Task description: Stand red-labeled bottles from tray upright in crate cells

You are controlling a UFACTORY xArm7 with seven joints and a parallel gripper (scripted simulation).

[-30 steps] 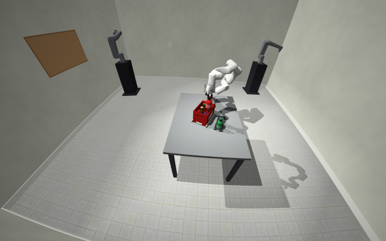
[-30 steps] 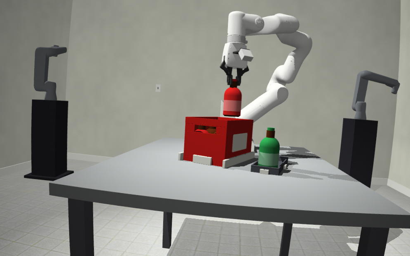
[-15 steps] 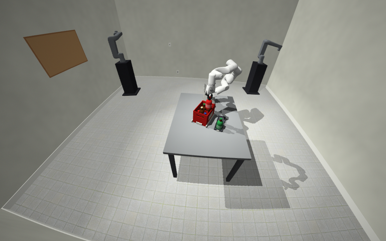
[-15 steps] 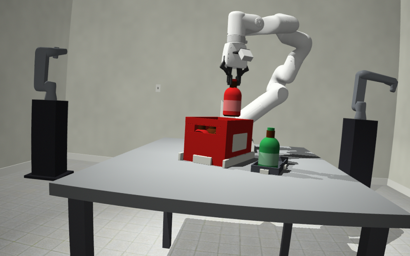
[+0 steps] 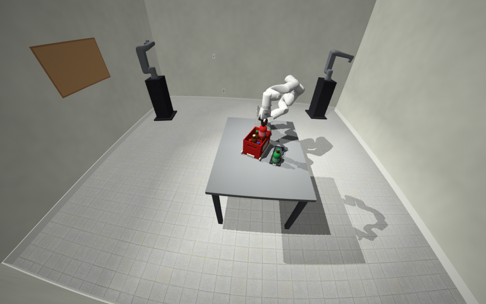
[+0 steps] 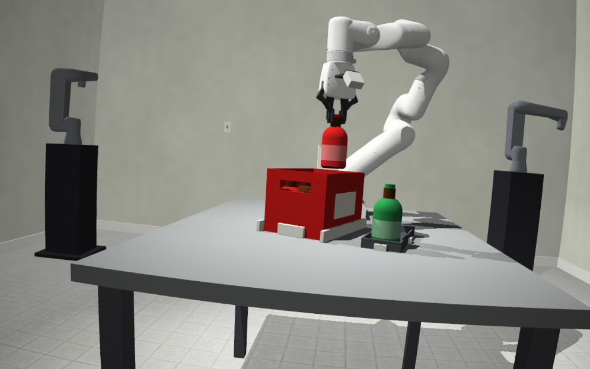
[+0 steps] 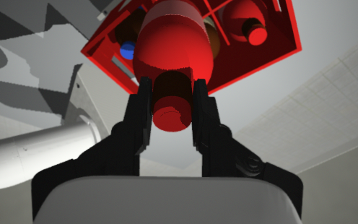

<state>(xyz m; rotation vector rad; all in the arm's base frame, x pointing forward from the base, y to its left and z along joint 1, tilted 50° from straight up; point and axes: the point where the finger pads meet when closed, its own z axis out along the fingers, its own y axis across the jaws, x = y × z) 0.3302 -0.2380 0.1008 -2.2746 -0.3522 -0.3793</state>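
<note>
Right now my hand is 70 mm above the red-labeled bottle. The rest, counted from my hand: brown bottle (250 mm below, 70 mm to the right, 50 mm behind); then red crate (250 mm below, 40 mm to the right, 20 mm behind); then green bottle (250 mm below, 170 mm ahead, 130 mm to the left).
</note>
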